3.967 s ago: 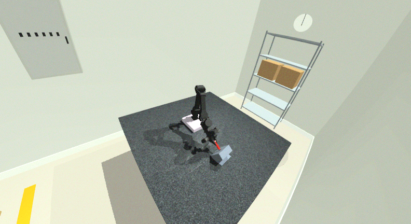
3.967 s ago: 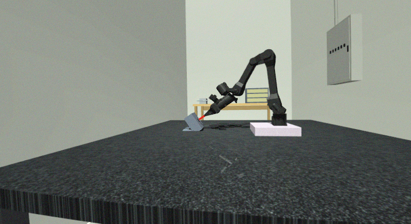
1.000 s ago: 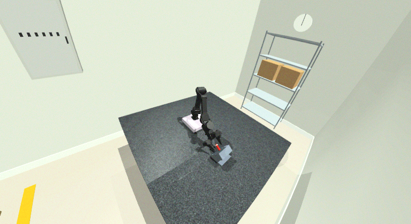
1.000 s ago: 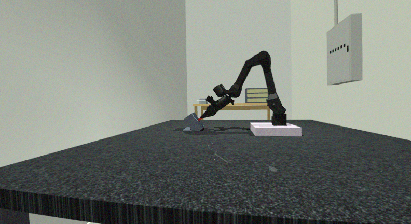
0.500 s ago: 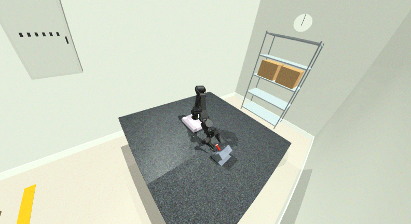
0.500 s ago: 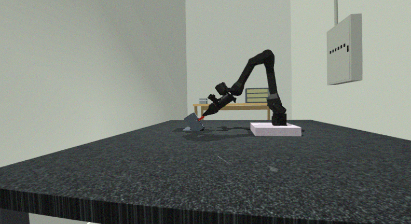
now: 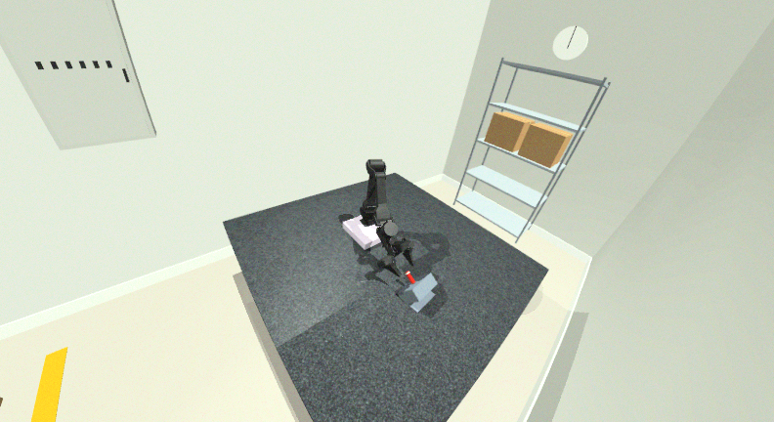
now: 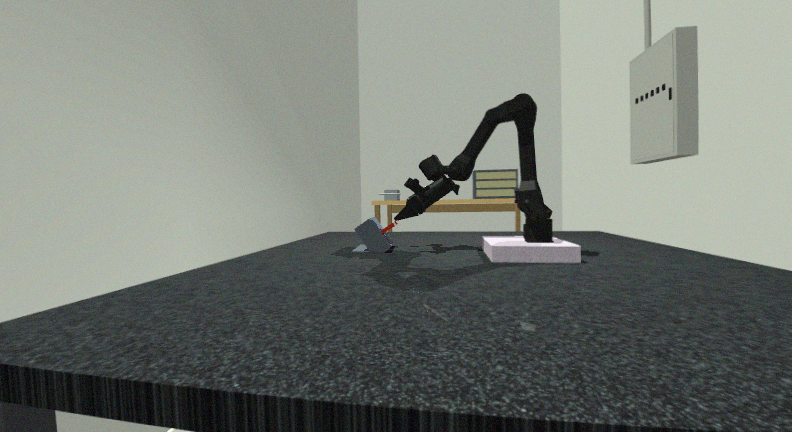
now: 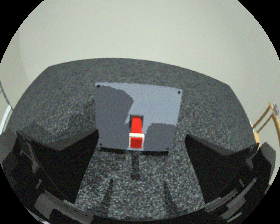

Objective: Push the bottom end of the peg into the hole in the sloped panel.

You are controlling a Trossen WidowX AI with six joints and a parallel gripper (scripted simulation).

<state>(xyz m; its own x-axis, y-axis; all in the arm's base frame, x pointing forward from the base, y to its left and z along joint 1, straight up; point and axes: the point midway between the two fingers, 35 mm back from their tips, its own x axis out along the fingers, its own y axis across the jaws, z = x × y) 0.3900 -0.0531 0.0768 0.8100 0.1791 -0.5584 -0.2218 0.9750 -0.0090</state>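
Right now my gripper tip is 2 cm short of the red peg, 2 cm above it and 1 cm to the right of it. Round my gripper tip: sloped grey panel (6 cm below, 6 cm ahead, 2 cm to the left).
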